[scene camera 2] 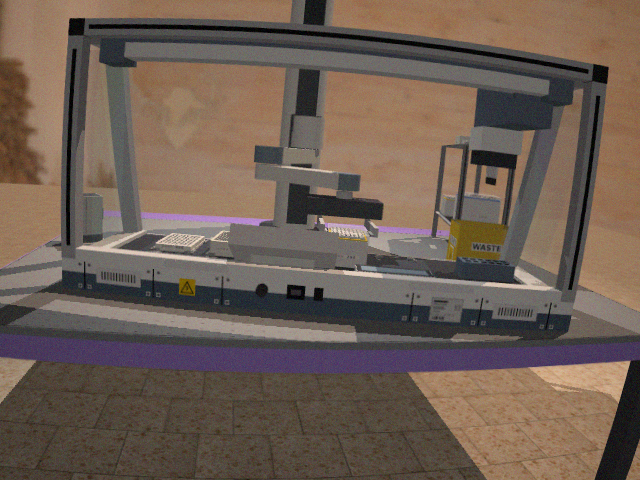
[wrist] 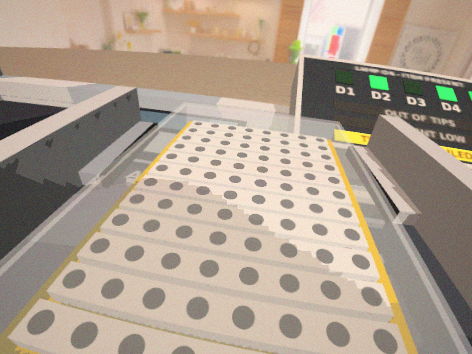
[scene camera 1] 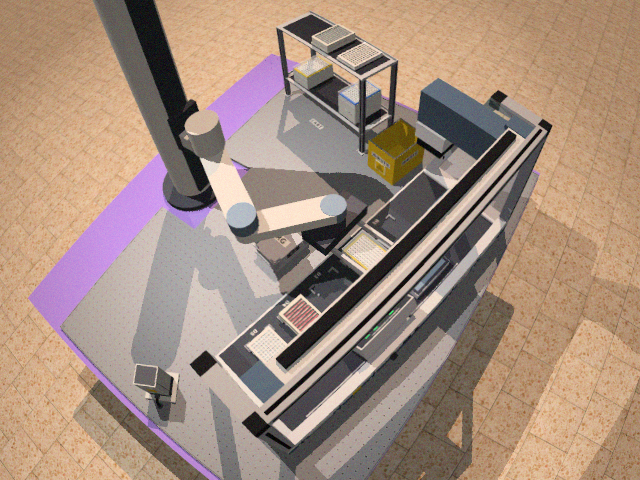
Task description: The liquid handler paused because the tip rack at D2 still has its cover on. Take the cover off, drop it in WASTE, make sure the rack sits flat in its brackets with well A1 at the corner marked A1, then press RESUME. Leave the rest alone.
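Where they show: gripper, fingertip midpoint: (scene camera 2: 349, 230) (wrist: 254, 121); arm's base at its link origin: (scene camera 1: 195, 182).
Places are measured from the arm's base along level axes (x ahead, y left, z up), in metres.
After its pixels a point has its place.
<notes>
The tip rack (scene camera 1: 364, 251) @[x 0.693, y 0.026, z 0.136 m] (scene camera 2: 351, 258) (wrist: 225, 225) @[x 0.683, y 0.037, z 0.136 m], white with a yellow rim, stands at D2. Its clear cover (wrist: 415, 280) @[x 0.669, y -0.003, z 0.136 m] surrounds it in the wrist view. My gripper (scene camera 2: 345, 225) @[x 0.744, y 0.025, z 0.139 m] (wrist: 254, 121) @[x 0.744, y 0.025, z 0.139 m] is low over the rack, one finger along each long side, with both pads against the cover's side walls; it looks shut on the cover. Whether the cover is raised, and the rack's seating in its brackets, I cannot tell. The fingers are hidden in scene camera 1. The yellow WASTE bin (scene camera 1: 393, 164) @[x 0.600, y 0.353, z 0.122 m] (scene camera 2: 478, 241) is open. The RESUME button cannot be made out.
A status panel (wrist: 325, 107) @[x 0.823, y -0.041, z 0.125 m] beyond the rack shows D2 and D4 lit. A gantry beam (scene camera 1: 403, 242) @[x 0.850, y -0.105, z 0.523 m] (scene camera 2: 330, 64) spans the deck. A red-striped plate (scene camera 1: 300, 314) @[x 0.638, y -0.208, z 0.080 m] and a white plate (scene camera 1: 267, 343) @[x 0.614, y -0.329, z 0.078 m] stand on it. A shelf rack (scene camera 1: 362, 116) @[x 0.442, y 0.418, z 0.201 m] stands behind WASTE.
</notes>
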